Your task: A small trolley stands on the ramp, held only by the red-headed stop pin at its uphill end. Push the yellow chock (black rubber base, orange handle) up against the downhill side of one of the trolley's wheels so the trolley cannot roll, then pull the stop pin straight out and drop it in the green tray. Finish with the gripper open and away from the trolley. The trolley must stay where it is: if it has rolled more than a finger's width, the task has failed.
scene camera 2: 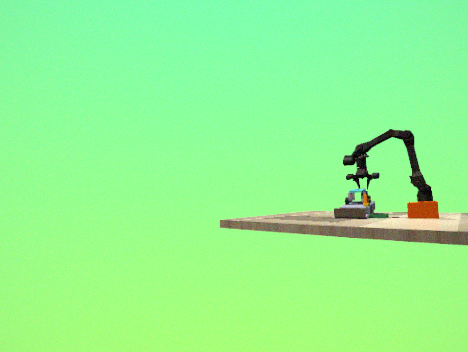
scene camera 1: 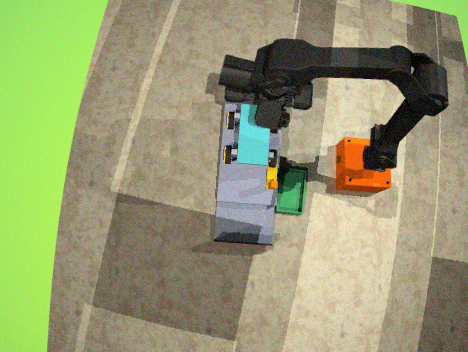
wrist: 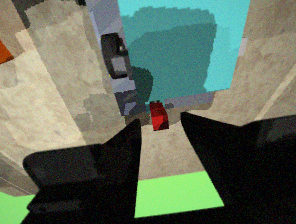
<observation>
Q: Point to a cyan trolley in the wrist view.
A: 170, 56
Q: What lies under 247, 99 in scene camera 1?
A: The gripper.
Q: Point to a cyan trolley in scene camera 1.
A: At 253, 145
</observation>
